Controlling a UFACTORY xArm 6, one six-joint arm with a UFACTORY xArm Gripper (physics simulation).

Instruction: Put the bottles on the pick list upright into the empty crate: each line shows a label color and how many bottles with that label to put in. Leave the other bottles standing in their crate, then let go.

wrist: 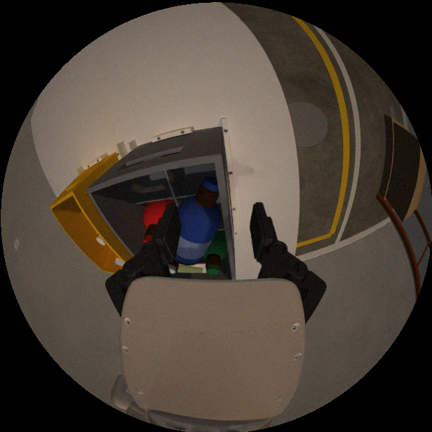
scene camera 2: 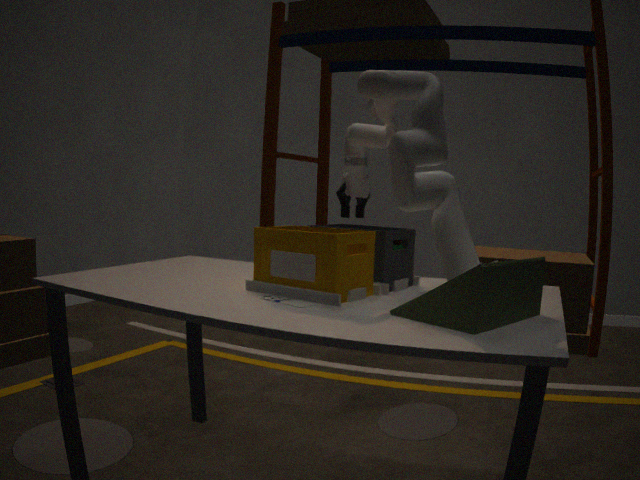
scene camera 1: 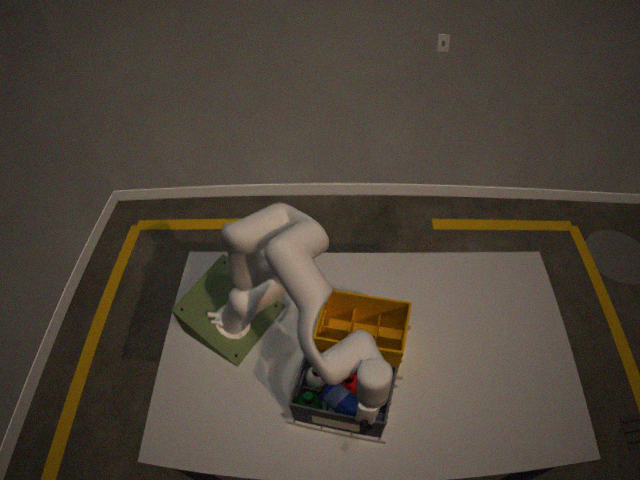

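Pixels of known places: gripper, fingertip midpoint: (scene camera 2: 352, 217); arm's base, origin of the base link: (scene camera 1: 232, 321).
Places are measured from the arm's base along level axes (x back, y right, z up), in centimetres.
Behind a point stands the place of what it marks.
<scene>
My gripper (scene camera 1: 364, 424) {x -36.8, y 46.0, z 13.7 cm} (scene camera 2: 352, 214) {x -36.8, y 46.0, z 13.7 cm} (wrist: 214, 213) is open and empty above the front side of the dark grey crate (scene camera 1: 302, 413) {x -18.9, y 39.0, z 5.5 cm} (scene camera 2: 395, 266) {x -20.6, y 26.7, z 1.1 cm} (wrist: 200, 145). A large blue bottle (scene camera 1: 338, 397) {x -29.7, y 37.6, z 10.2 cm} (wrist: 197, 225) with a pale label lies tilted across that crate, beside my left finger in the wrist view. A red bottle (scene camera 1: 350, 383) {x -34.3, y 32.5, z 6.7 cm} (wrist: 156, 212), a green bottle (scene camera 1: 309, 397) {x -21.8, y 36.1, z 10.2 cm} (wrist: 216, 250) and a white bottle (scene camera 1: 313, 378) {x -23.9, y 28.5, z 6.3 cm} are in it too, partly hidden. The yellow crate (scene camera 1: 379, 350) {x -44.3, y 25.5, z 11.0 cm} (scene camera 2: 263, 248) {x -55.1, y 10.0, z 6.0 cm} (wrist: 95, 175) stands alongside; a white cap (wrist: 101, 241) shows in it. The pick list's text is not readable.
Both crates stand close together on the white table (scene camera 1: 480, 335) {x -85.1, y 20.9, z -6.0 cm} (scene camera 2: 170, 284) {x -83.6, y 8.2, z -6.0 cm}, with low pale stops at their feet. The arm's base is on a green plate (scene camera 1: 201, 299) {x 9.5, y -6.9, z 6.2 cm} (scene camera 2: 480, 299) {x 1.1, y -24.0, z 1.4 cm}. An orange-posted rack (scene camera 2: 269, 129) stands behind the table. Cardboard boxes (scene camera 2: 15, 263) stand at the left.
</scene>
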